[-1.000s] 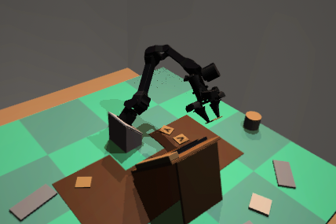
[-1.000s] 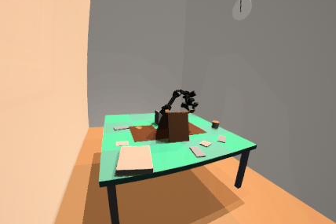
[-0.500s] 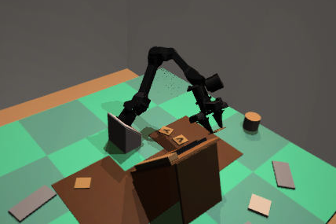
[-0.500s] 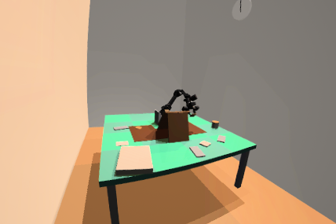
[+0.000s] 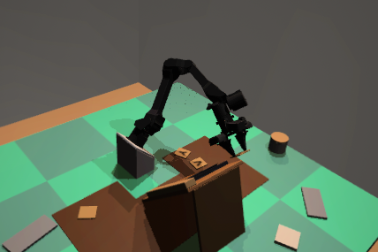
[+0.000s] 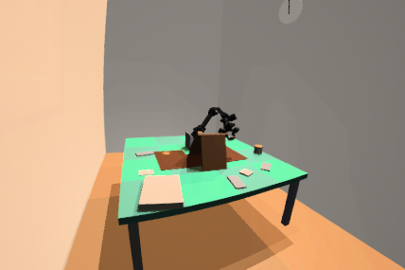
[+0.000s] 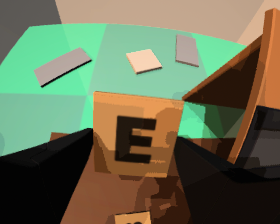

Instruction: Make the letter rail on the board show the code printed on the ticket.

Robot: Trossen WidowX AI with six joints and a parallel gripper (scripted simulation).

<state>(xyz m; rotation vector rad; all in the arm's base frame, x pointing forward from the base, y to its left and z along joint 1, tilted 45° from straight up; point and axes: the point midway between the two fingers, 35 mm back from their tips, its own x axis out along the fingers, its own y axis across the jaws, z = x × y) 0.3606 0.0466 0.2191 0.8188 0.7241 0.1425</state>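
Now: the white ticket 20 cm to the right of my gripper tip, 10 cm behind it and 8 cm below it. The rest, counted from my gripper tip: large beige slab 68 cm to the right, 27 cm ahead, 16 cm below; then mat 20 cm to the right, 19 cm behind, 18 cm below.
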